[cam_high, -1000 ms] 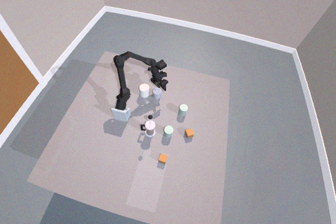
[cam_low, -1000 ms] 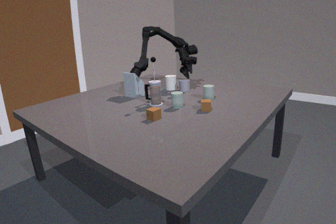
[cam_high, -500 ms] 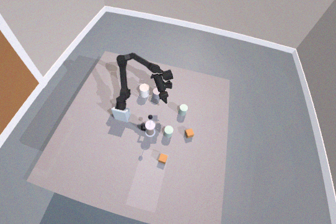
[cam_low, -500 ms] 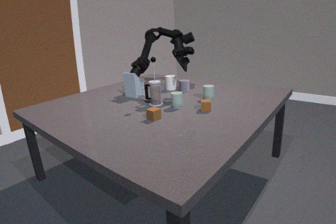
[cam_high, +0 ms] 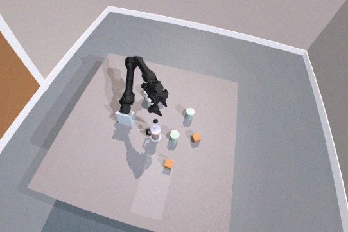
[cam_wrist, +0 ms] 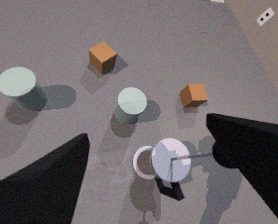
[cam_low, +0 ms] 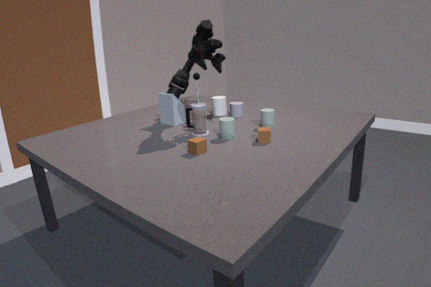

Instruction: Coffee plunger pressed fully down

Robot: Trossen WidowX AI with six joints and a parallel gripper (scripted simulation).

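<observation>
Now: the coffee press 140 mm below my gripper tip, 70 mm to the right of it and 50 mm behind it. Round my gripper tip: white cylinder: 260 mm to the left, 220 mm below, 170 mm behind.
</observation>
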